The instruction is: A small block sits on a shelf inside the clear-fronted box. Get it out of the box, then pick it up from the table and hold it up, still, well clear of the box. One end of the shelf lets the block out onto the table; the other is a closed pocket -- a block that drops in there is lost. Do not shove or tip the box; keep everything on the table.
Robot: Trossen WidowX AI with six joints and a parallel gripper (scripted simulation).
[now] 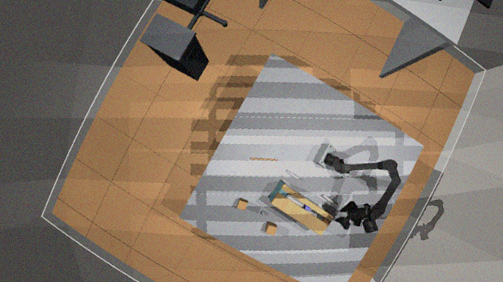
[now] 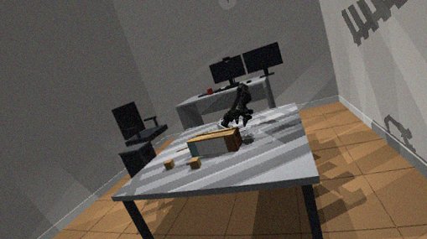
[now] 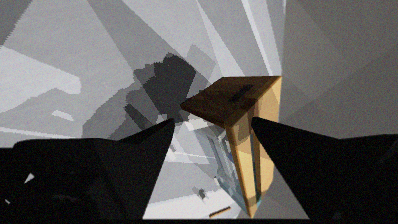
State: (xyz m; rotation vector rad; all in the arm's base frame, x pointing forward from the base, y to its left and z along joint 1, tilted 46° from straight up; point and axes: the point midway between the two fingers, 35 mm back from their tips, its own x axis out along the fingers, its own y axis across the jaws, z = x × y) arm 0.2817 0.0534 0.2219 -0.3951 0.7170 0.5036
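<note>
The box lies 210 mm to the right of my gripper tip, 60 mm below it and 10 mm ahead of it. From my gripper tip the other things lie so: thin tan stick: 550 mm to the right, 150 mm behind, 120 mm below; blue block: 190 mm to the right, 40 mm below, 20 mm ahead.
</note>
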